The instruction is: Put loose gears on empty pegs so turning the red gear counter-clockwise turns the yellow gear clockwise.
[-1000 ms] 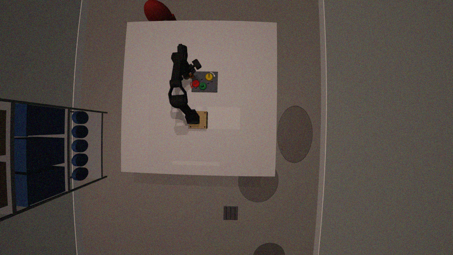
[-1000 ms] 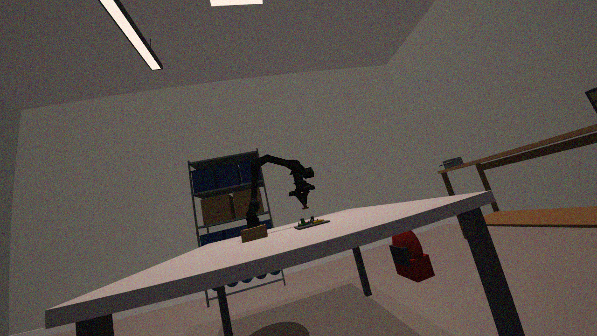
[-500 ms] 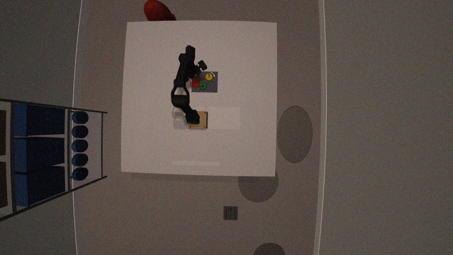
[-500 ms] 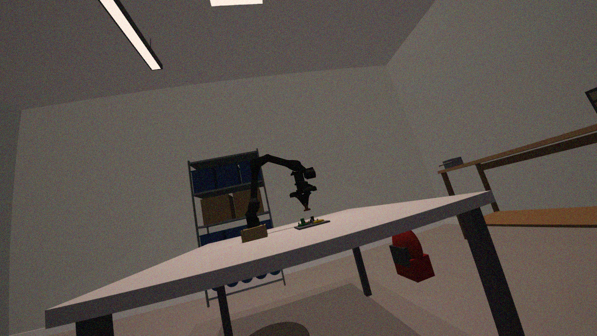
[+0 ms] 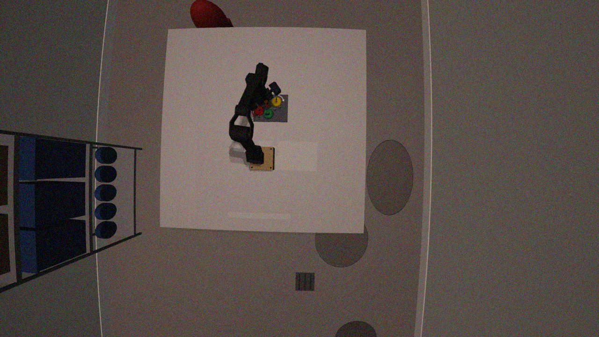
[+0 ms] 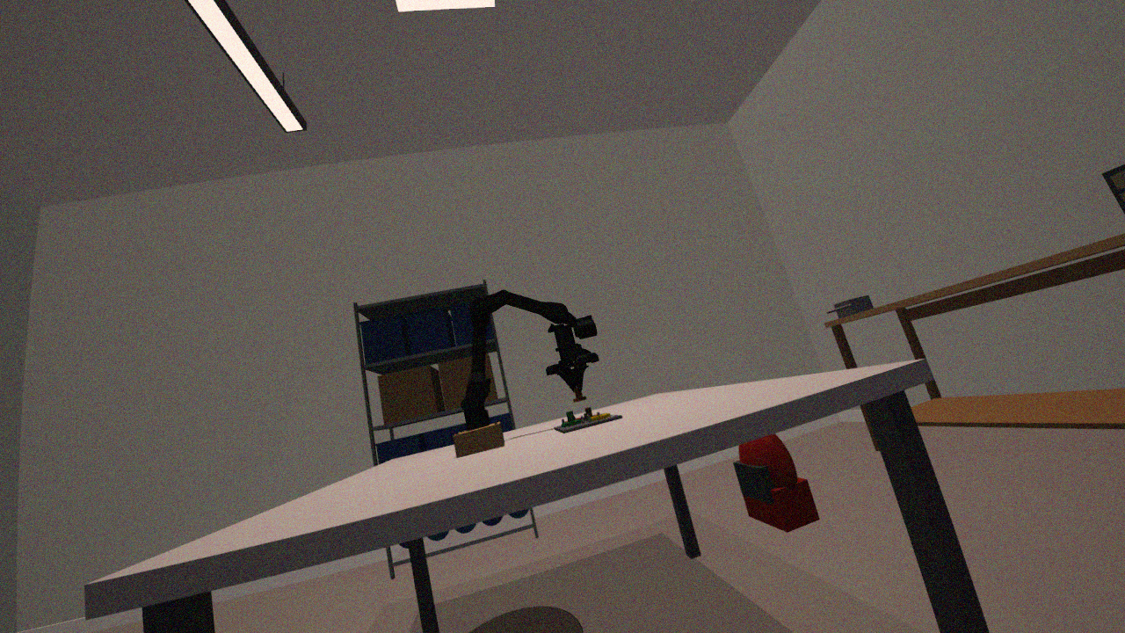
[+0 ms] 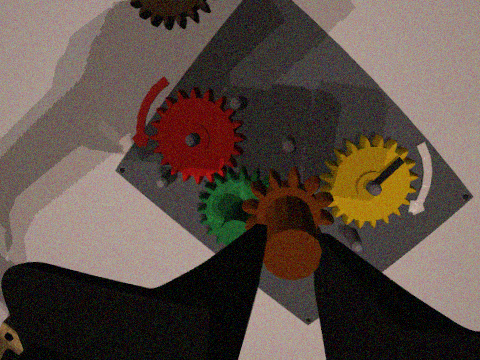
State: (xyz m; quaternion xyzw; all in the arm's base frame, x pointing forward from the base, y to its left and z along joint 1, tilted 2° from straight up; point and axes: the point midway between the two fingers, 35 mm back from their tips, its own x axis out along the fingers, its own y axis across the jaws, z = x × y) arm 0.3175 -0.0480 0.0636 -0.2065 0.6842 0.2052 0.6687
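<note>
The green gear is 80 mm below my gripper tip and 40 mm behind it. Also, from my gripper tip: small orange gear: 10 mm below; then red gear: 80 mm below, 60 mm to the left, 20 mm behind; then red arrow: 100 mm to the left, 90 mm below, 30 mm behind.
</note>
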